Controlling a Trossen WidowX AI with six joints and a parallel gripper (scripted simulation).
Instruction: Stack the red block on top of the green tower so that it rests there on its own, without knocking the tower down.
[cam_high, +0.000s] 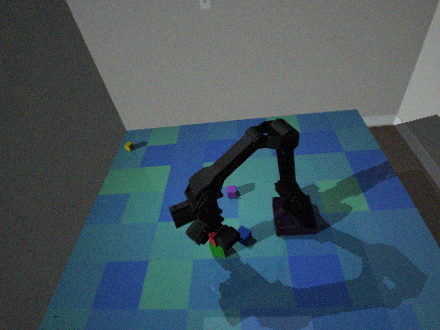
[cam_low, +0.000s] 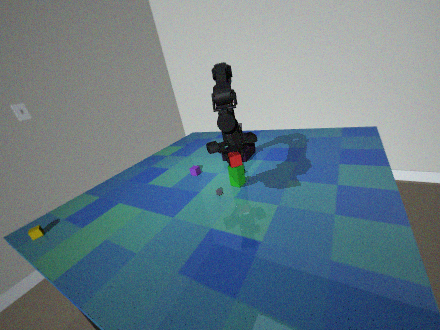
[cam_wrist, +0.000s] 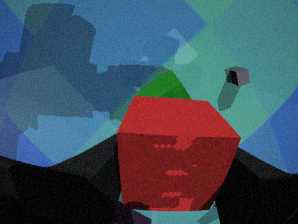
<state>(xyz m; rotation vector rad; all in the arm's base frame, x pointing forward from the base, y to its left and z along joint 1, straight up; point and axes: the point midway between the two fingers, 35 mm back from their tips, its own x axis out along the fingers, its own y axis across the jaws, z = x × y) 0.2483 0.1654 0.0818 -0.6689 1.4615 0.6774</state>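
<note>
The blue block is 80 mm behind my gripper tip, 60 mm to the right of it and 80 mm below it. The rest, counted from my gripper tip: purple block (10 mm behind, 260 mm to the right, 80 mm below); yellow block (580 mm ahead, 550 mm to the right, 80 mm below).
</note>
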